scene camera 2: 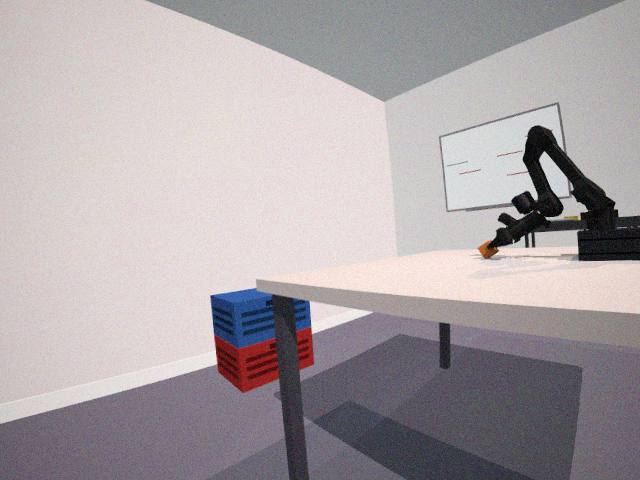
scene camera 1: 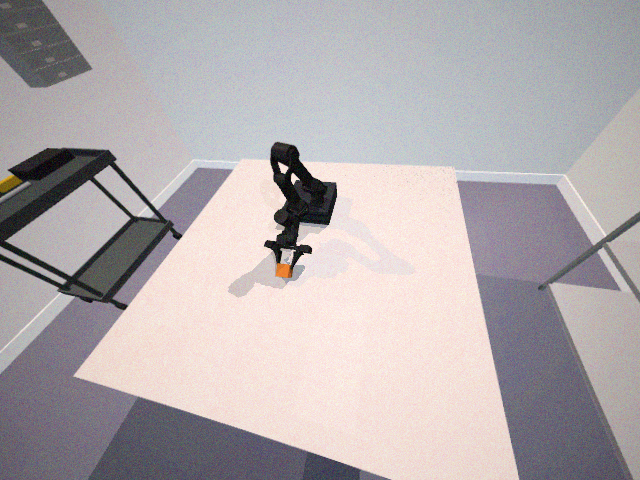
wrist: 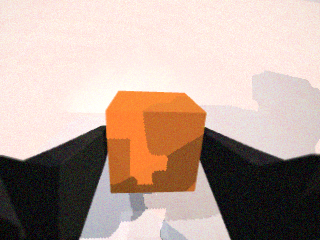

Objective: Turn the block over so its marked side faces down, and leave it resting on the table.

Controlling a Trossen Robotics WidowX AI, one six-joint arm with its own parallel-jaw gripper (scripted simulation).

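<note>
My gripper (scene camera 2: pixel 489 247) is there for me to see, and I find it as well in scene camera 1 (scene camera 1: pixel 284 268) and in the wrist view (wrist: pixel 153 132). I also see an orange block (wrist: pixel 154 139).
</note>
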